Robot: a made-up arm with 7 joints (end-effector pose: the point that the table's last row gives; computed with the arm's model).
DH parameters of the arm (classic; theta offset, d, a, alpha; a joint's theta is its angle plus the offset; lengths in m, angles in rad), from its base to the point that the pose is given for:
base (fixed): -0.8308 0 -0.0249 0
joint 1: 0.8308 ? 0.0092 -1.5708
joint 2: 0 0.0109 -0.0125 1.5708
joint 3: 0 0.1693 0.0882 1.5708
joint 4: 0 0.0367 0.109 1.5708
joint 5: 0 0.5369 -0.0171 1.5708
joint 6: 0 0.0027 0.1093 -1.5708
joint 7: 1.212 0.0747 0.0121 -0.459
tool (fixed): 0.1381 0.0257 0 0
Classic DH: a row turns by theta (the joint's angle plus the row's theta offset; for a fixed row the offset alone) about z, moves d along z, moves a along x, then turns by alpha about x.
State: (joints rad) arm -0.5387 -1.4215 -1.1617 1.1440 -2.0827 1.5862 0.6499
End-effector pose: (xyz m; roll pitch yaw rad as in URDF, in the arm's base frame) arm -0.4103 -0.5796 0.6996 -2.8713 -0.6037 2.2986
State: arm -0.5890 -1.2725 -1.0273 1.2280 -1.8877 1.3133 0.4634
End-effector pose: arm -0.3944 -0.5647 0.8269 -2.6676 -0.6089 2.4543
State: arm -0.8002 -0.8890 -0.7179 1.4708 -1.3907 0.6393 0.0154
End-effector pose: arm -0.2650 -0.4756 1.1043 -1.8932 -0.8353 2.4812
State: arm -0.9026 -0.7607 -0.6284 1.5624 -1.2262 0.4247 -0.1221
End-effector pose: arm -0.2148 -0.4396 1.1651 -1.5432 -0.8907 2.3205
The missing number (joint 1, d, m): 0.537
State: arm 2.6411 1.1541 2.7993 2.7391 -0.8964 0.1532 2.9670
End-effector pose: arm -0.6292 0.3004 1.0750 -0.1611 -0.6472 -0.5286
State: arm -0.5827 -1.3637 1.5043 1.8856 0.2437 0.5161 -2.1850
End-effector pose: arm -0.0427 0.8710 0.7182 1.2421 0.4106 2.4932
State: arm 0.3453 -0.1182 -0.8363 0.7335 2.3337 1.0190 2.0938
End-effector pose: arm 0.5686 -0.2834 0.3603 0.3675 -1.3032 2.4837
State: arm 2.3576 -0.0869 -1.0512 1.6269 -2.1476 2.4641 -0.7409
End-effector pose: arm 0.3269 0.5254 0.9580 0.5963 -0.9860 0.8048
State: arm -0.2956 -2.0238 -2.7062 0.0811 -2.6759 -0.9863 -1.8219
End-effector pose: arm 0.2920 -0.1377 0.5775 -0.3967 -0.1398 2.3420
